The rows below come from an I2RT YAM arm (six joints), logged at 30 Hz.
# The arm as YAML. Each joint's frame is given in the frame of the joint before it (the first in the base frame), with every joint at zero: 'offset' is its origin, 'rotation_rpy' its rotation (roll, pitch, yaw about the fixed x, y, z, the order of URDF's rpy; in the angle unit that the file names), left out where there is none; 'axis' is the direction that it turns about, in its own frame. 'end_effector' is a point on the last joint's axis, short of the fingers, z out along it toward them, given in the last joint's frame.
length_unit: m
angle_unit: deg
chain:
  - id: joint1
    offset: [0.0, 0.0, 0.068]
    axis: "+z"
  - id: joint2
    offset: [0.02, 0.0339, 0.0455]
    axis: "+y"
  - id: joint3
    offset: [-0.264, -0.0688, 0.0]
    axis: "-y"
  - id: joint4
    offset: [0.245, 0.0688, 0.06]
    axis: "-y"
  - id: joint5
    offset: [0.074, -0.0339, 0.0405]
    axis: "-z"
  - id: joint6
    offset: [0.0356, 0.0, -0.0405]
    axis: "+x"
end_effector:
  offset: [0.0, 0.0, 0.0]
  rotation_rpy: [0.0, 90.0, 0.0]
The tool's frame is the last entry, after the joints.
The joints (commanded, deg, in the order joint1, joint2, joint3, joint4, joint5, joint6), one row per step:
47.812, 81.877, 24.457, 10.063, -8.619, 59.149
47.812, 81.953, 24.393, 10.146, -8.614, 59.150
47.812, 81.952, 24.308, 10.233, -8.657, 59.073
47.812, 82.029, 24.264, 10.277, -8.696, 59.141
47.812, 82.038, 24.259, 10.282, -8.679, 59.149
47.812, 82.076, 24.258, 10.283, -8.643, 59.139
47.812, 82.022, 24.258, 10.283, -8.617, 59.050
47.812, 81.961, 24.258, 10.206, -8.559, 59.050
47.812, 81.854, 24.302, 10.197, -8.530, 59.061
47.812, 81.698, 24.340, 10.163, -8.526, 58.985
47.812, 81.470, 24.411, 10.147, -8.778, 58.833
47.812, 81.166, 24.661, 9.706, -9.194, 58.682
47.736, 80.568, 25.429, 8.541, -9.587, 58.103
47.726, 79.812, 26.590, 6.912, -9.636, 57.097
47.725, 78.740, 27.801, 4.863, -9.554, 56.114
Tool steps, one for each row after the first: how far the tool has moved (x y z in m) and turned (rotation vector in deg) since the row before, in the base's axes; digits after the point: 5 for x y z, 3 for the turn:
-0.00010, -0.00012, -0.00047, -0.044, 0.036, -0.004
-0.00019, -0.00017, -0.00026, -0.003, -0.024, 0.085
-0.00010, -0.00008, -0.00043, -0.015, 0.114, -0.023
0.00000, -0.00002, -0.00005, -0.012, 0.002, -0.017
0.00002, -0.00001, -0.00015, -0.049, 0.000, -0.017
0.00001, -0.00001, 0.00020, -0.003, -0.103, 0.047
-0.00005, -0.00011, 0.00013, -0.041, -0.021, -0.039
0.00013, 0.00012, 0.00059, 0.095, -0.105, -0.028
0.00007, 0.00007, 0.00072, 0.091, -0.155, 0.052
0.00005, 0.00029, 0.00119, 0.282, -0.145, 0.282
0.00009, 0.00047, 0.00175, 0.237, 0.058, 0.393
0.00111, 0.00111, 0.00432, 0.148, -0.277, 0.609
0.00165, 0.00179, 0.00621, -0.098, -0.786, 0.743
0.00119, 0.00123, 0.00727, -0.197, -0.808, 0.642

